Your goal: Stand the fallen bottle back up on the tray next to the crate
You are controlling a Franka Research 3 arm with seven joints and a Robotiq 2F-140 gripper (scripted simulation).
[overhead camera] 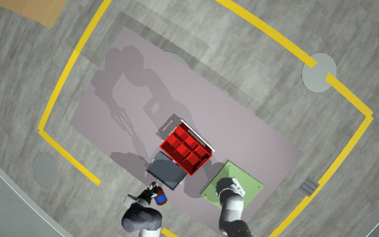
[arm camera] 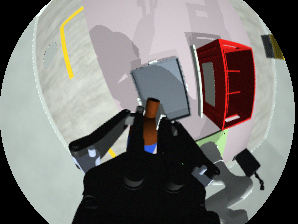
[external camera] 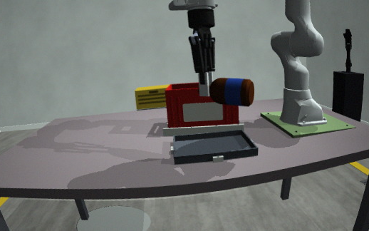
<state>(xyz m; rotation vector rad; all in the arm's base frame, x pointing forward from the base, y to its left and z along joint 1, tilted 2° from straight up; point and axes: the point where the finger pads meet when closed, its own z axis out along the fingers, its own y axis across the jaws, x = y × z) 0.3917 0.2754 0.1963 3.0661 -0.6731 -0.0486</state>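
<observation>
My gripper is now 5 cm past the glass bottle, 2 cm to the right of it and 2 cm above it. The rest, counted from my hand: tray 1 cm behind, 5 cm to the right, 20 cm below; then red crate 2 cm ahead, 30 cm to the right, 13 cm below.
</observation>
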